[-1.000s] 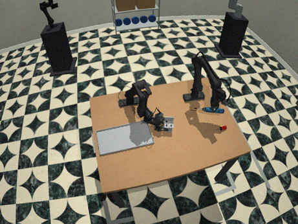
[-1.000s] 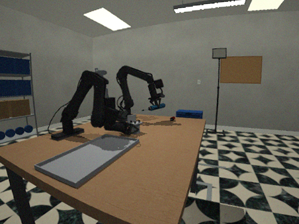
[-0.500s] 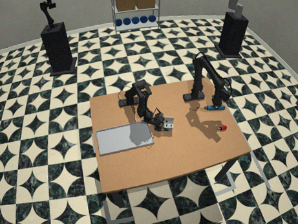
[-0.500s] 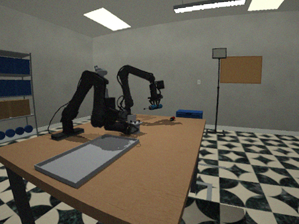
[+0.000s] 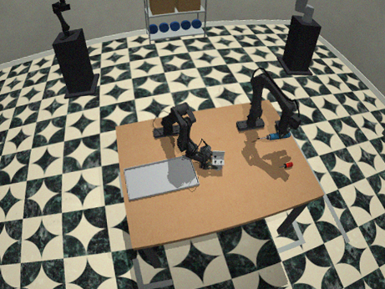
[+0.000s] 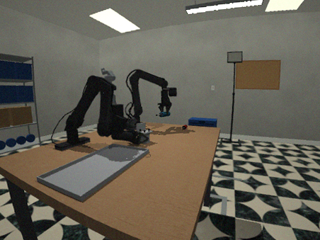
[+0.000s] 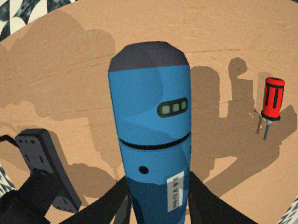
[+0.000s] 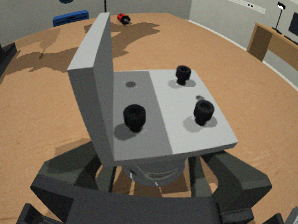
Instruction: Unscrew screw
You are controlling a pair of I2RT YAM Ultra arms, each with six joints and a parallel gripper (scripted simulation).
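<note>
The grey l-shaped bracket is 5 cm above my right hand. From my right hand the other things lie so: red-handled screwdriver: 45 cm to the left, 6 cm ahead, 1 cm below; screw: 27 cm to the left, 10 cm above, 9 cm behind; grey tray: 35 cm to the right, 4 cm ahead, 2 cm below.
</note>
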